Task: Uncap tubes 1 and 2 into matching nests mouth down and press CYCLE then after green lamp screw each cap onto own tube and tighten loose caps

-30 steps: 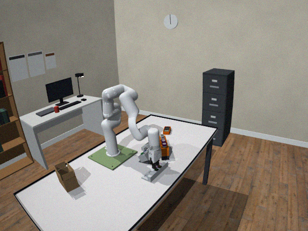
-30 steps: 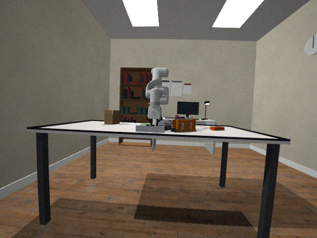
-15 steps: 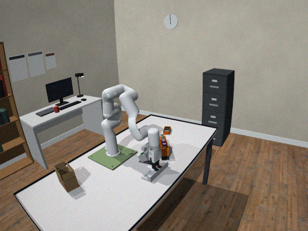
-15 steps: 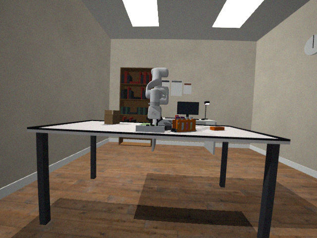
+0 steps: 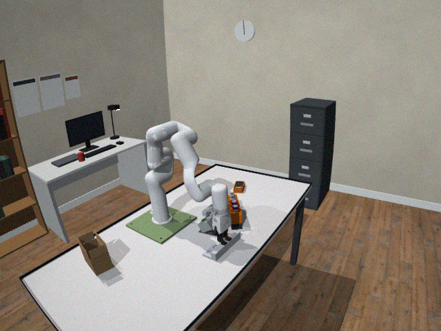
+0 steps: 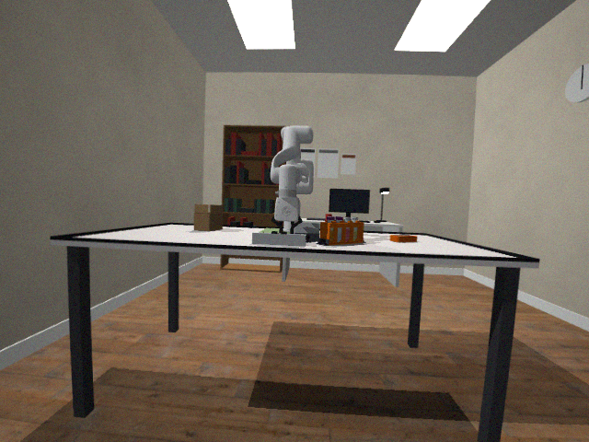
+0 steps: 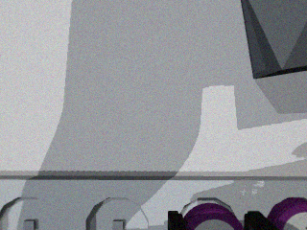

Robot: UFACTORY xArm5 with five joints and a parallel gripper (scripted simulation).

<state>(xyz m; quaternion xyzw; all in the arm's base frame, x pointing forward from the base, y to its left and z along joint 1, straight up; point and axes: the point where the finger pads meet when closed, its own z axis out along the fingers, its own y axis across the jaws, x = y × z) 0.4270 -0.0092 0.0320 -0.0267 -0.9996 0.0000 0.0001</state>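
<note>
The purple cap marked 1 lies 50 mm to the left of my hand and 30 mm below it. The rest, counted from my hand: grey key housing: 140 mm behind, 80 mm to the left, 10 mm above; then purple cap marked 2: 20 mm below; then green ready key: 160 mm behind, 60 mm to the left, 20 mm above.
</note>
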